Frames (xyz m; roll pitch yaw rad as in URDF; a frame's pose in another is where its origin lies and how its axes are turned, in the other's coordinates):
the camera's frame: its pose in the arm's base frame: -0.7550 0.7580 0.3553 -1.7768 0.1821 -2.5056
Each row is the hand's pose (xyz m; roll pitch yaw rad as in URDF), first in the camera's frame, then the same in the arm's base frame.
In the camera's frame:
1: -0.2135 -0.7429 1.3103 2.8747 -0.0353 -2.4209
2: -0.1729 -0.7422 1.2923 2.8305 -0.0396 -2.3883
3: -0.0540 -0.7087 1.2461 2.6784 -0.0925 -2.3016
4: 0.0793 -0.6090 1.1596 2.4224 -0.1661 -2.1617
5: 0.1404 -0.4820 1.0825 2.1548 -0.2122 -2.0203
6: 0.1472 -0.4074 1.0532 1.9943 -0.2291 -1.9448
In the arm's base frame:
1: 0.1991 -0.3207 0.8455 -1.4762 -0.8691 0.3704
2: 0.1560 -0.3305 0.8411 -1.4999 -0.8979 0.3454
3: 0.0344 -0.3555 0.7966 -1.5335 -0.9537 0.2044
4: -0.1218 -0.3403 0.6939 -1.5573 -1.0249 -0.0513
5: -0.2146 -0.2827 0.5761 -1.5594 -1.0804 -0.3257
6: -0.2363 -0.2441 0.5090 -1.5634 -1.1006 -0.4835

